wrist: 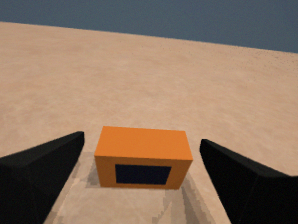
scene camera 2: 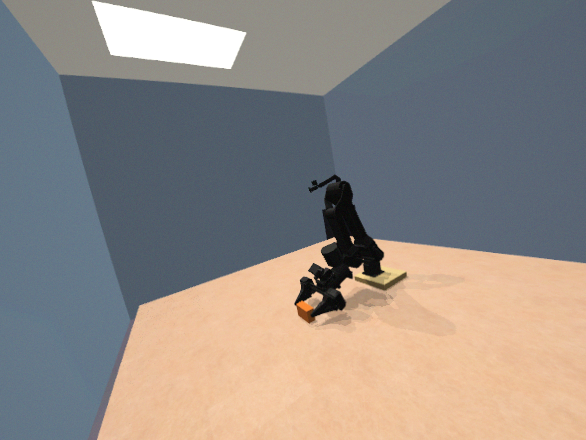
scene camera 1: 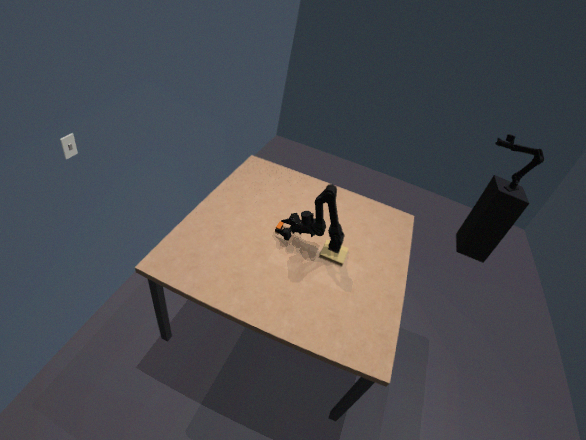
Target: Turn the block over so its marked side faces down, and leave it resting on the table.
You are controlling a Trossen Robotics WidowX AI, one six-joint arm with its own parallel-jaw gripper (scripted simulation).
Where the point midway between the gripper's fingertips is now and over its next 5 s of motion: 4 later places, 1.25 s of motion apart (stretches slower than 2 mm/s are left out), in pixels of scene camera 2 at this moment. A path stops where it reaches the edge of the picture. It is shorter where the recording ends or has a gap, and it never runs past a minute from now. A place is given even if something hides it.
My gripper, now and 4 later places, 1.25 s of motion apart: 302, 310; 304, 301; 301, 289; 304, 309; 303, 304
